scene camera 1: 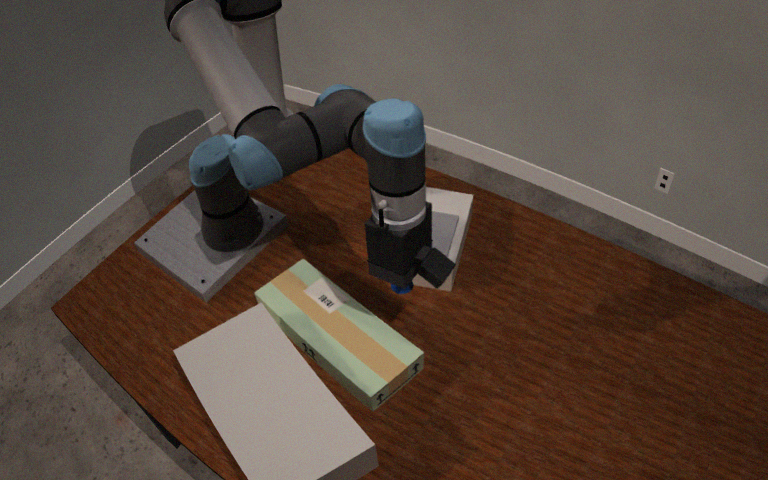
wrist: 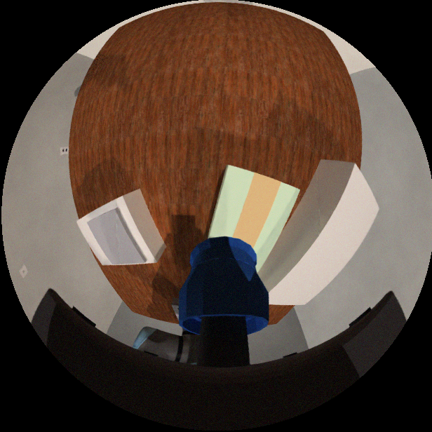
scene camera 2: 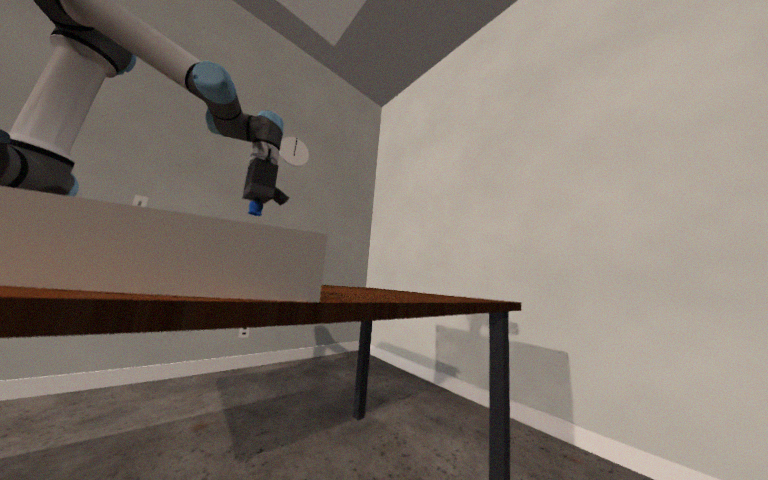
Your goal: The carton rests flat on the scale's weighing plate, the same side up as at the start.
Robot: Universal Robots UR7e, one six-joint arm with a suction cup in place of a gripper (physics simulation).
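Places are measured from the arm's base along level axes (x ahead, y right, z down), in centimetres.
Pixels of known places: hand at its tool point: (scene camera 2: 254, 213); arm's base at its link origin: (scene camera 1: 232, 228).
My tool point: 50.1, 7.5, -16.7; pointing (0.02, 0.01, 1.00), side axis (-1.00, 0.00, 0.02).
Observation:
Ahead of a thing's pixels: the offset from my tool point to its top centre, as dx, dy, dz. Level surfaces: height alone.
The green carton {-13.0, +3.4, +14.4} (scene camera 1: 345, 330) (wrist: 257, 205) with a tan tape strip lies beside the white block, label side up, off the scale; in the scene camera 1 view its end arrows point up. It does not show in the scene camera 2 view. The white scale {-10.5, -27.7, +12.2} (scene camera 1: 463, 217) (wrist: 147, 225) stands behind the gripper, its grey weighing plate {-9.4, -23.8, +12.2} (scene camera 1: 445, 227) (wrist: 117, 237) bare where visible and partly hidden by the arm. My gripper, a blue suction cup (scene camera 1: 402, 287) (scene camera 2: 255, 208) (wrist: 223, 247), is open with nothing on it. It hangs above the table between carton and scale.
A large white block {-11.8, +25.2, +10.2} (scene camera 1: 271, 384) (scene camera 2: 169, 251) (wrist: 332, 250) stands close along the carton's long side, on the side away from the scale. The arm's grey base plate (scene camera 1: 169, 246) is at the left of the wooden table {dz +20.0} (scene camera 1: 566, 350). Walls stand behind the table.

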